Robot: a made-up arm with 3 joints. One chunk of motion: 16 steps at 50 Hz.
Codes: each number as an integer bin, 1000 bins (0 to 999) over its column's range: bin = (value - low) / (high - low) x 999, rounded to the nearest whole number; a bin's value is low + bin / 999 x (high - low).
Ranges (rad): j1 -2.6..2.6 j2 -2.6..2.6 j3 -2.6..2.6
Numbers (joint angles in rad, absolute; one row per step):
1: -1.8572 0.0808 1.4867
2: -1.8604 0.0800 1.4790
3: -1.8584 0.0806 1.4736
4: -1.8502 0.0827 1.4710
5: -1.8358 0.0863 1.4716
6: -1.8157 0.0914 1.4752
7: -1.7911 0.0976 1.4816
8: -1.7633 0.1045 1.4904
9: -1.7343 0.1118 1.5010
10: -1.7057 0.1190 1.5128
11: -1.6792 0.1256 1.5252
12: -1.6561 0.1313 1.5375
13: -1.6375 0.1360 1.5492
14: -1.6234 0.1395 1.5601
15: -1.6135 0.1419 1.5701
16: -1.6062 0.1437 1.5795
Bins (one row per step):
1: 143 515 785
2: 142 515 784
3: 142 515 783
4: 144 515 782
5: 147 516 782
6: 151 517 783
7: 155 518 784
8: 161 520 786
9: 166 521 788
10: 172 522 790
11: 177 524 793
12: 181 525 795
13: 185 526 797
14: 188 526 799
15: 190 527 801
16: 191 527 803

